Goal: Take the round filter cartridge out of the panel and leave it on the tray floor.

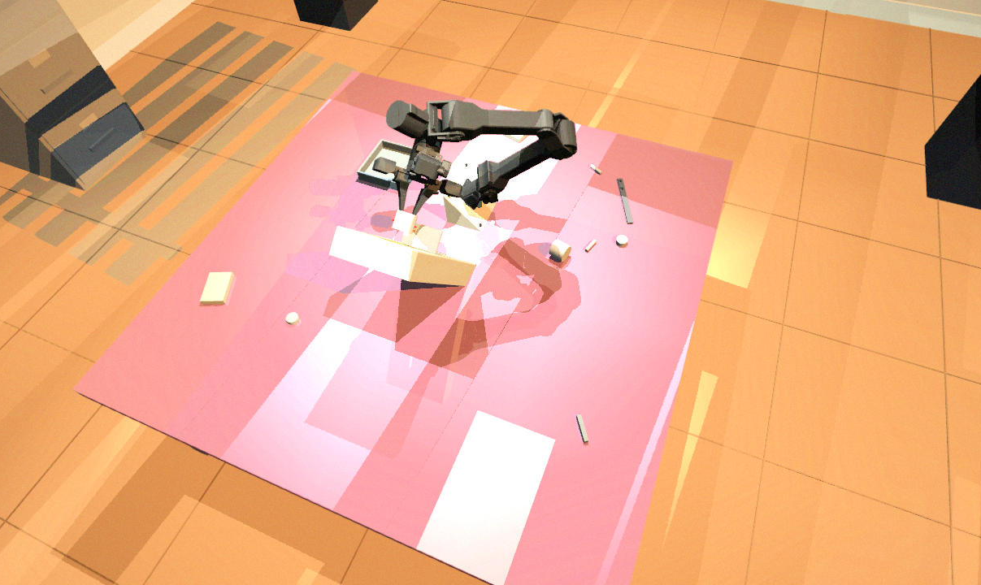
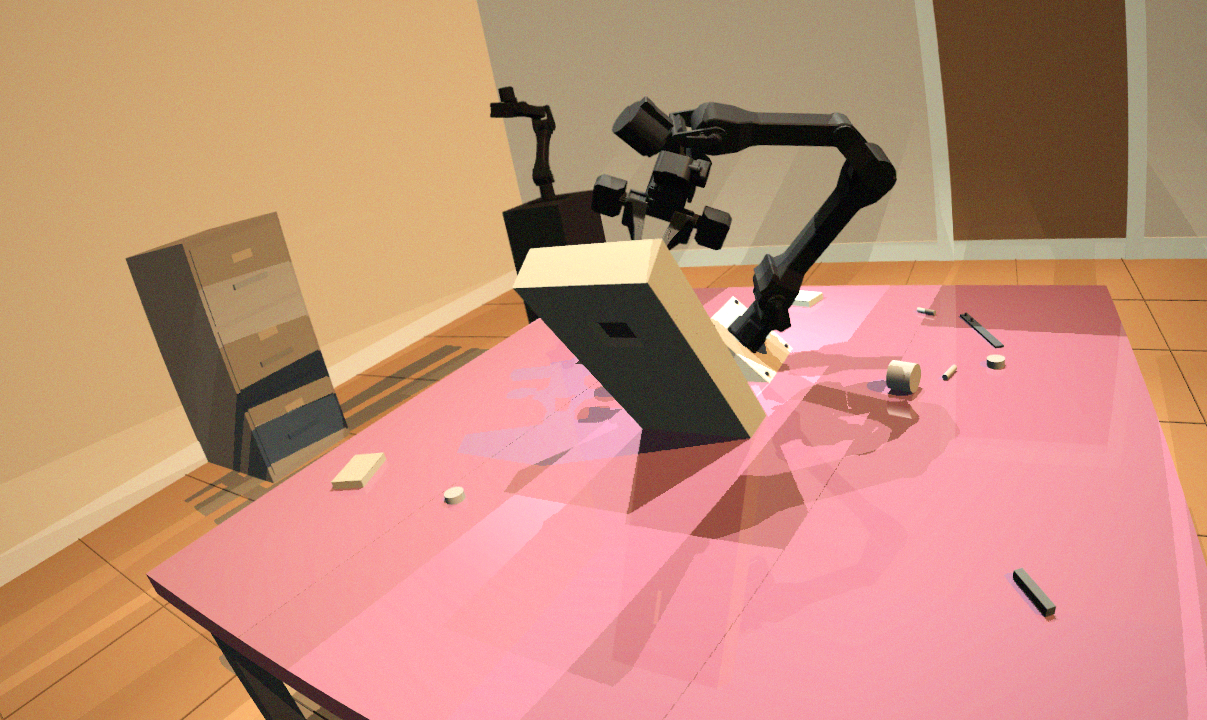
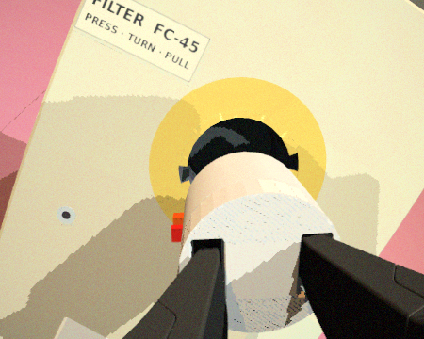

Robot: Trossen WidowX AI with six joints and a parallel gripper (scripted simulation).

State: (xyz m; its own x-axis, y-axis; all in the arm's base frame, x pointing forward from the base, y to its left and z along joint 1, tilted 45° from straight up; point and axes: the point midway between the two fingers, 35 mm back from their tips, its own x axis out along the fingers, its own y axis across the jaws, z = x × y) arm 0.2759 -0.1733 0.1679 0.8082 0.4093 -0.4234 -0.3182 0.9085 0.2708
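Right now the service panel is 11 cm below my gripper tip and 2 cm ahead of it. Also, from my gripper tip: pale blue tray (37 cm behind, 28 cm to the right, 27 cm below).
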